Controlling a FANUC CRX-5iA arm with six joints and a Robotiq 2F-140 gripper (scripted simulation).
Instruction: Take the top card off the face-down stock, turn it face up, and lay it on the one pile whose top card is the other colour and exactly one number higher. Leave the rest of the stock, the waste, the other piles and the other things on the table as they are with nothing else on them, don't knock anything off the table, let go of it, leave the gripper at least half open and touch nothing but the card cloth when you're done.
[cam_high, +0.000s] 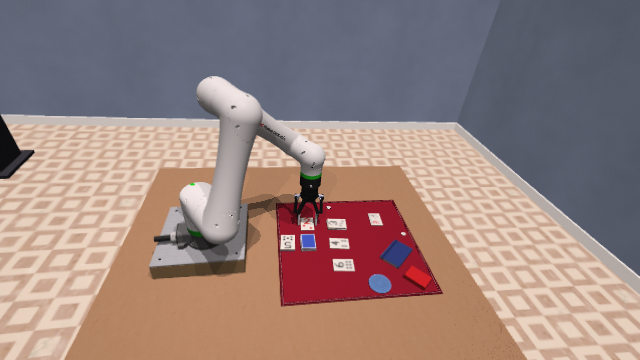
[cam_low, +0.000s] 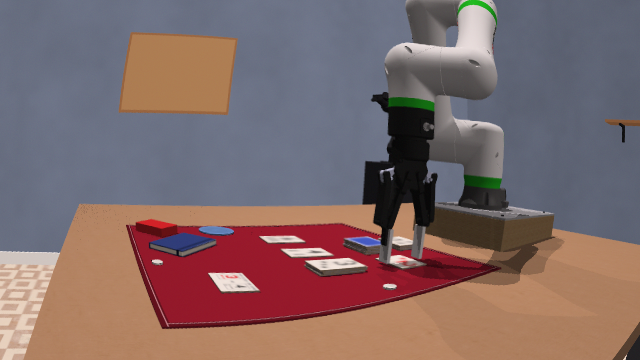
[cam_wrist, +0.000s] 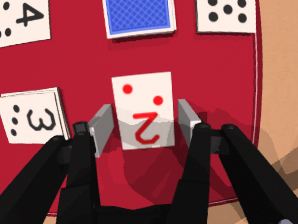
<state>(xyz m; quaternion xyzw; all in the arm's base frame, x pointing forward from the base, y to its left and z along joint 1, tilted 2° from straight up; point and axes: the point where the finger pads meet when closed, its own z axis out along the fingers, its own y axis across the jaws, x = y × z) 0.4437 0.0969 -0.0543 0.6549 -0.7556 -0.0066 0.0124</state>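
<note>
The red card cloth lies 17 cm ahead of my hand, 14 cm to the right of it and 5 cm below it. Round my hand: blue book: 36 cm ahead, 24 cm to the right, 3 cm below.
</note>
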